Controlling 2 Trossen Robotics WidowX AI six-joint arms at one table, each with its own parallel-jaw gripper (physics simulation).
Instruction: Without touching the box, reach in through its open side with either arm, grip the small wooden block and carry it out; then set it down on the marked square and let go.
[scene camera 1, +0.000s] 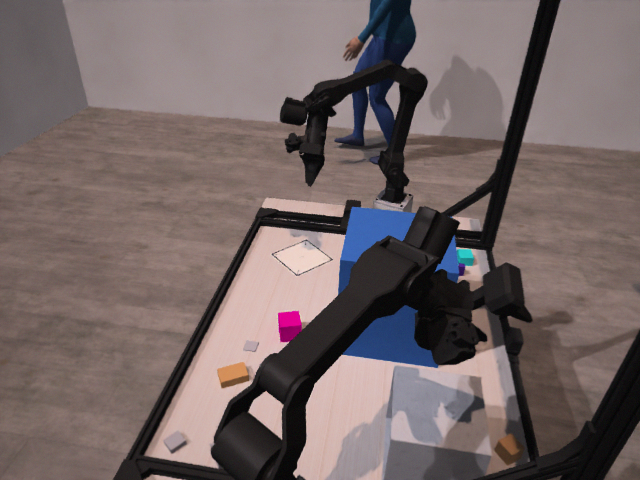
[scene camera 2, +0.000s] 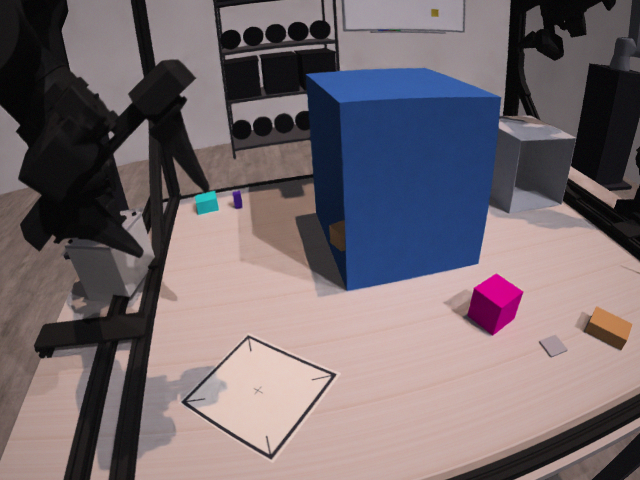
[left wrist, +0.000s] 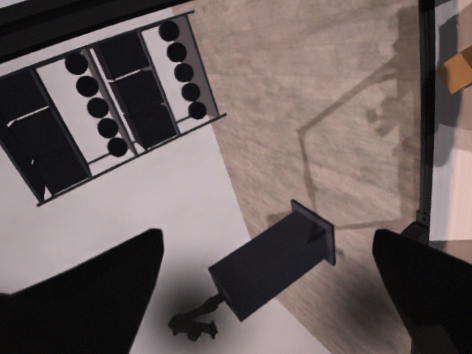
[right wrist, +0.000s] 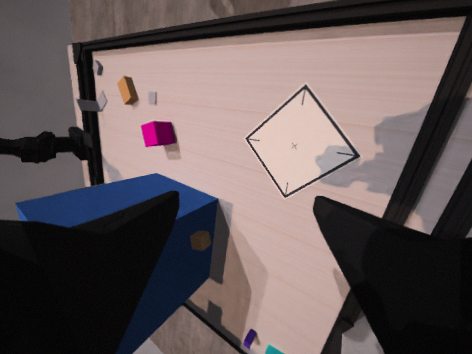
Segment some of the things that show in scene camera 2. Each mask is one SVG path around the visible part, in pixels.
My left gripper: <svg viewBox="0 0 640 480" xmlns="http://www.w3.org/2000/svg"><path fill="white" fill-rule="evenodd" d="M513 12L515 16L518 16L540 5L544 29L540 29L536 33L531 31L516 47L519 49L536 48L538 52L554 61L562 58L564 55L563 39L555 34L554 25L558 25L563 31L568 30L571 38L587 34L584 12L587 9L584 11L577 10L570 0L520 0Z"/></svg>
My right gripper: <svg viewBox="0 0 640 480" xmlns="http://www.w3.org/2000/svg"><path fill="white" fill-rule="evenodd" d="M181 61L162 60L128 93L132 103L120 116L114 110L109 111L104 102L87 88L88 84L82 77L77 78L66 66L57 68L44 77L23 99L16 110L14 119L20 124L16 132L29 148L24 156L18 180L42 196L20 223L20 227L25 240L40 252L53 235L56 237L53 243L59 244L63 239L84 238L138 258L143 255L143 248L133 236L91 194L83 203L78 199L78 194L145 119L151 120L155 124L148 133L164 145L196 185L204 192L209 190L209 184L189 141L181 114L181 109L187 102L187 98L185 96L181 97L179 94L196 77ZM111 131L114 136L109 142L103 145L100 140Z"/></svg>
